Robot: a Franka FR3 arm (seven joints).
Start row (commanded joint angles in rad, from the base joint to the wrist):
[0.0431 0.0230 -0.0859 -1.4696 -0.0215 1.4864 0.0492]
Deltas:
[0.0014 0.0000 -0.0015 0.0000 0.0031 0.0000 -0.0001]
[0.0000 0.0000 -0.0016 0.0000 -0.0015 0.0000 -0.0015]
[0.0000 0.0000 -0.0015 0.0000 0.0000 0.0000 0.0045]
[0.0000 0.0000 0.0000 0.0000 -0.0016 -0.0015 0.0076]
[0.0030 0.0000 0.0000 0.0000 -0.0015 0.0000 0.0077]
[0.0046 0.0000 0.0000 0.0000 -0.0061 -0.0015 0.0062]
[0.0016 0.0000 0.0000 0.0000 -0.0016 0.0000 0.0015]
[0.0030 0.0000 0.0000 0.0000 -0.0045 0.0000 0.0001]
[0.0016 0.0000 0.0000 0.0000 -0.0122 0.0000 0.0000]
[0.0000 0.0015 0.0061 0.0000 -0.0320 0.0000 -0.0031]
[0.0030 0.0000 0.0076 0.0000 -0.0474 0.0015 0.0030]
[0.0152 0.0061 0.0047 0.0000 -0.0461 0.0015 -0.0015]
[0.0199 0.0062 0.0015 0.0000 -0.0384 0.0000 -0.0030]
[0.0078 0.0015 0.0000 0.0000 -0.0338 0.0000 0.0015]
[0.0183 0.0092 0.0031 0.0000 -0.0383 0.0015 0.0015]
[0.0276 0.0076 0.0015 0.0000 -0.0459 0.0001 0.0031]
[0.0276 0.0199 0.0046 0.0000 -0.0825 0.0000 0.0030]
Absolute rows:
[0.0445 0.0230 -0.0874 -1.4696 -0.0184 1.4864 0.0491]
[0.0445 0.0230 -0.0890 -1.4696 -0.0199 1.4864 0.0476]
[0.0445 0.0230 -0.0905 -1.4696 -0.0199 1.4864 0.0521]
[0.0445 0.0230 -0.0905 -1.4696 -0.0215 1.4849 0.0597]
[0.0475 0.0230 -0.0905 -1.4696 -0.0230 1.4849 0.0674]
[0.0521 0.0230 -0.0905 -1.4696 -0.0291 1.4834 0.0736]
[0.0537 0.0230 -0.0905 -1.4696 -0.0307 1.4834 0.0751]
[0.0567 0.0230 -0.0905 -1.4696 -0.0352 1.4834 0.0752]
[0.0583 0.0230 -0.0905 -1.4696 -0.0474 1.4834 0.0752]
[0.0583 0.0245 -0.0844 -1.4696 -0.0794 1.4834 0.0721]
[0.0613 0.0245 -0.0768 -1.4696 -0.1268 1.4849 0.0751]
[0.0765 0.0306 -0.0721 -1.4696 -0.1729 1.4864 0.0736]
[0.0964 0.0368 -0.0706 -1.4696 -0.2113 1.4864 0.0706]
[0.1042 0.0383 -0.0706 -1.4696 -0.2451 1.4864 0.0721]
[0.1225 0.0475 -0.0675 -1.4696 -0.2834 1.4879 0.0736]
[0.1501 0.0551 -0.0660 -1.4696 -0.3293 1.4880 0.0767]
[0.1777 0.0750 -0.0614 -1.4696 -0.4118 1.4880 0.0797]

